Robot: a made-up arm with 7 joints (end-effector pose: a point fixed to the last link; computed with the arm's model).
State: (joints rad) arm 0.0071 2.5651 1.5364 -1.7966 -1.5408 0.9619 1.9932
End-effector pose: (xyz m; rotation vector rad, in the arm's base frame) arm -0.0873 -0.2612 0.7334 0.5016 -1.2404 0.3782
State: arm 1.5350 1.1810 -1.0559 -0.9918 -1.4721 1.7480 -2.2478
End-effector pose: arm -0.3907 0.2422 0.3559 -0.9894 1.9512 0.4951
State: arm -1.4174 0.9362 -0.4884 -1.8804 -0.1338 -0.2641 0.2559
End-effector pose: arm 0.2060 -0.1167 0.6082 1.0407 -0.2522 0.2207
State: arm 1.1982 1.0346 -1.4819 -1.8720 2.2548 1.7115 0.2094
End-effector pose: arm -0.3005 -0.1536 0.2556 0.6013 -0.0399 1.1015
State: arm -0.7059 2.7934 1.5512 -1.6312 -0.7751 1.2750 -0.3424
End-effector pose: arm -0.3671 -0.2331 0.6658 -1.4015 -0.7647 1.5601
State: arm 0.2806 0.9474 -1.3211 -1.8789 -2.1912 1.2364 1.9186
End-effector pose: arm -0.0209 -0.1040 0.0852 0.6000 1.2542 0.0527
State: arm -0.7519 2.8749 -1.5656 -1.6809 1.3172 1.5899 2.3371
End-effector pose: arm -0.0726 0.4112 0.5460 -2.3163 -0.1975 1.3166
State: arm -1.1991 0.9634 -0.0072 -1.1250 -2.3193 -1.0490 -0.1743
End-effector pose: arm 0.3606 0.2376 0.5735 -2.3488 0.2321 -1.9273
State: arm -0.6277 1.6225 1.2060 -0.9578 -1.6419 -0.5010 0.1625
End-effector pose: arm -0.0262 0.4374 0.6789 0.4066 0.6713 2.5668
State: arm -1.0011 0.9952 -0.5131 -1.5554 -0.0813 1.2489 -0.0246
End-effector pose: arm 0.4302 0.0276 0.4826 0.5044 1.6640 1.3250
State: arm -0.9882 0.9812 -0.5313 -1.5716 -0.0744 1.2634 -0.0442
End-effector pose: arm 0.4297 0.0179 0.4698 0.5560 1.6821 1.3259
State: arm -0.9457 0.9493 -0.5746 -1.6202 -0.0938 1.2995 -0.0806
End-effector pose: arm 0.4252 -0.0049 0.4376 0.6682 1.7006 1.3507
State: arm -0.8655 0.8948 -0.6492 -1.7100 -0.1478 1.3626 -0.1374
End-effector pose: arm 0.4081 -0.0432 0.3839 0.8527 1.7085 1.3900
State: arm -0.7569 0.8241 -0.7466 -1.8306 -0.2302 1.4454 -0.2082
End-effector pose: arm 0.3703 -0.0901 0.3229 1.0761 1.6930 1.4133
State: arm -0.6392 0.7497 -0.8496 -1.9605 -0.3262 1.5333 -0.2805
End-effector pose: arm 0.3154 -0.1349 0.2751 1.2807 1.6593 1.3994
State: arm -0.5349 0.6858 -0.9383 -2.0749 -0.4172 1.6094 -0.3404
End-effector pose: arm 0.2602 -0.1686 0.2511 1.4214 1.6279 1.3581
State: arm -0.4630 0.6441 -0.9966 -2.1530 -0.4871 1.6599 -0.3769
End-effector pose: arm 0.2220 -0.1876 0.2450 1.4877 1.6110 1.3205
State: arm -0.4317 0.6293 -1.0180 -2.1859 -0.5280 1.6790 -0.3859
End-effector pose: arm 0.2075 -0.1937 0.2454 1.4932 1.6046 1.3105
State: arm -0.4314 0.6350 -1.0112 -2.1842 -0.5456 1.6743 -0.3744
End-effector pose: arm 0.2109 -0.1915 0.2466 1.4620 1.6011 1.3265
